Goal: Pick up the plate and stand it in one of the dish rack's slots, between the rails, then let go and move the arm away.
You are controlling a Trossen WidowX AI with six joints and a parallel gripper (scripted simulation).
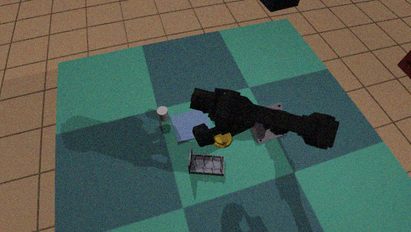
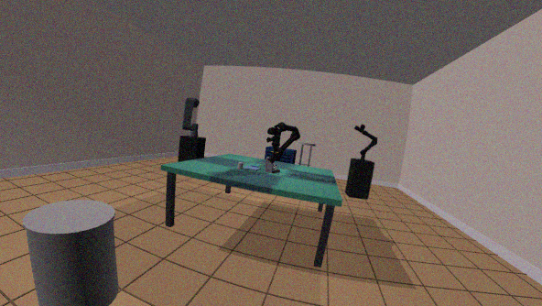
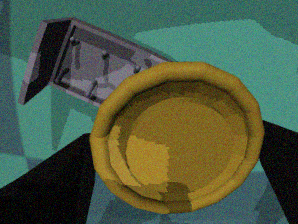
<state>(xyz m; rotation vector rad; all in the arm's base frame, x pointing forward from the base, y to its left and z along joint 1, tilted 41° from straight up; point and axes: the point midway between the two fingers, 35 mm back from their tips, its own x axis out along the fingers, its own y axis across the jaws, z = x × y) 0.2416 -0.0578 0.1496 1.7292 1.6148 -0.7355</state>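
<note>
Right now my gripper tip is 140 mm above the grey dish rack, 50 mm short of it and 10 mm to the right of it. Round my gripper tip: blue spoon (170 mm to the right, 160 mm below, 70 mm behind); then blue mat (180 mm to the right, 160 mm below, 40 mm ahead); then yellow plate (10 mm above).
</note>
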